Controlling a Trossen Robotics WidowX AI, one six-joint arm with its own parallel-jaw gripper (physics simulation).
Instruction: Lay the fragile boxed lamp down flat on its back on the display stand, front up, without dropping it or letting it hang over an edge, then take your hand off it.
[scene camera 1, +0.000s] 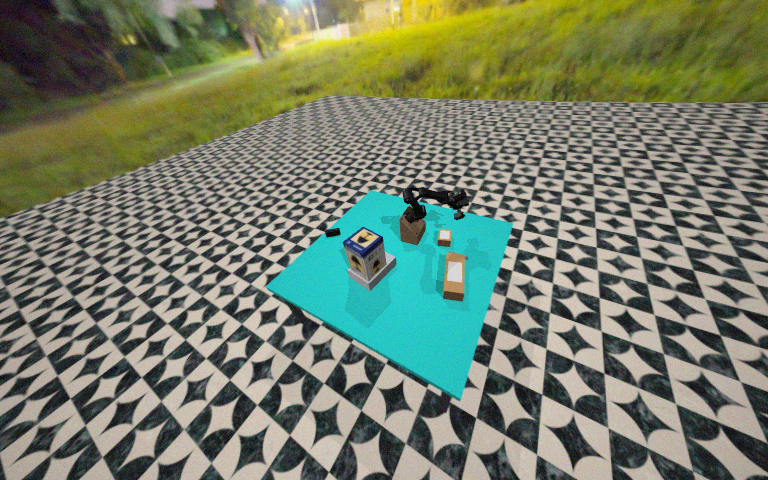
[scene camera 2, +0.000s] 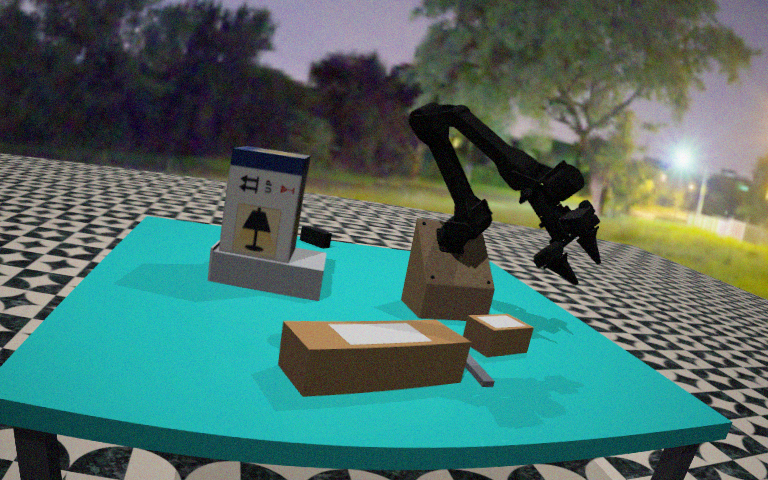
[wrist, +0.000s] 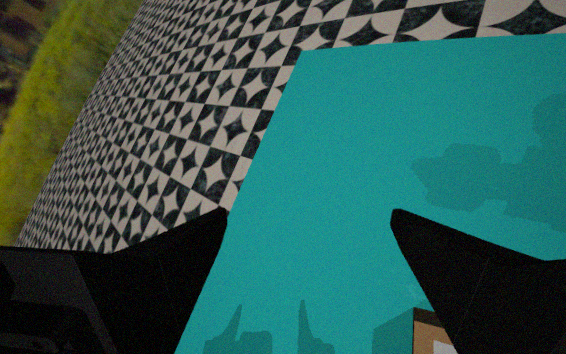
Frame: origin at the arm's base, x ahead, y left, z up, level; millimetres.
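Seen in the pictures: gripper, fingertip midpoint: (scene camera 1: 464, 210) (scene camera 2: 588, 273) (wrist: 307, 216); arm's base, link origin: (scene camera 1: 409, 218) (scene camera 2: 449, 241).
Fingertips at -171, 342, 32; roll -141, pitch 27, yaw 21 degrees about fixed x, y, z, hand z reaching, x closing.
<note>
Offsets run from my fingertips to a thing's top centre, as dx, dy, dz. Level surfaces: height alone.
The boxed lamp (scene camera 1: 365, 254) (scene camera 2: 259, 206), a white box with a blue top band and lamp pictures, stands upright on the display stand (scene camera 1: 389, 264) (scene camera 2: 263, 277), a low light-grey block. The stand's top shows bare on one side of the box. My gripper (scene camera 1: 461, 208) (scene camera 2: 587, 272) (wrist: 307, 216) is open and empty. It hangs in the air above the table's edge region, on the far side of the arm's base from the lamp box. The boxed lamp and the stand do not show in the wrist view.
A long brown carton {+456, +62, -122} (scene camera 1: 454, 276) (scene camera 2: 379, 362) with a white label lies on the turquoise table {dz -202} (scene camera 1: 407, 339) (scene camera 2: 169, 362) (wrist: 350, 115). A small carton {+134, -87, -142} (scene camera 1: 444, 237) (scene camera 2: 498, 336) (wrist: 425, 336) is near the arm's wooden base (scene camera 1: 411, 229) (scene camera 2: 447, 294). A grey bar {+248, +39, -190} (scene camera 2: 480, 371) and a black block {+374, -919, -152} (scene camera 1: 333, 232) (scene camera 2: 316, 236) also show.
</note>
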